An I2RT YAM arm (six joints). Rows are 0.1 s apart.
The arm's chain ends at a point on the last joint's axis. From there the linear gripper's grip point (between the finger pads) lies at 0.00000 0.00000 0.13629 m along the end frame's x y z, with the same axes.
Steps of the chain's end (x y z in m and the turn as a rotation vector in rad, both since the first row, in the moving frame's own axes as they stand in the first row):
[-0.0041, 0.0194, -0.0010, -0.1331, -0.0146, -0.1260]
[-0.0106, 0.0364, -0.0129, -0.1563, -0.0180, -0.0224]
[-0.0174, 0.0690, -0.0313, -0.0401, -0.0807, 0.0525]
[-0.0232, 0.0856, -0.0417, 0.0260, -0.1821, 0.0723]
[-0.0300, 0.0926, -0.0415, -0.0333, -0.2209, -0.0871]
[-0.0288, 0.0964, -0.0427, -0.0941, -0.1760, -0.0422]
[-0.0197, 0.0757, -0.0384, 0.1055, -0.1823, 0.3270]
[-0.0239, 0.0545, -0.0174, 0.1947, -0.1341, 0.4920]
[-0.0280, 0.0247, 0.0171, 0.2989, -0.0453, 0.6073]
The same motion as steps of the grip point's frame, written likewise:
[-0.0049, 0.0376, -0.0022, -0.1331, -0.0146, -0.1260]
[-0.0128, 0.0576, -0.0146, -0.1563, -0.0180, -0.0224]
[-0.0285, 0.0742, -0.0319, -0.0401, -0.0807, 0.0525]
[-0.0477, 0.0812, -0.0440, 0.0260, -0.1821, 0.0723]
[-0.0596, 0.0984, -0.0449, -0.0333, -0.2209, -0.0871]
[-0.0524, 0.1096, -0.0454, -0.0941, -0.1760, -0.0422]
[-0.0416, 0.0577, -0.0414, 0.1055, -0.1823, 0.3270]
[-0.0349, 0.0249, -0.0211, 0.1947, -0.1341, 0.4920]
[-0.0218, -0.0148, 0.0111, 0.2989, -0.0453, 0.6073]

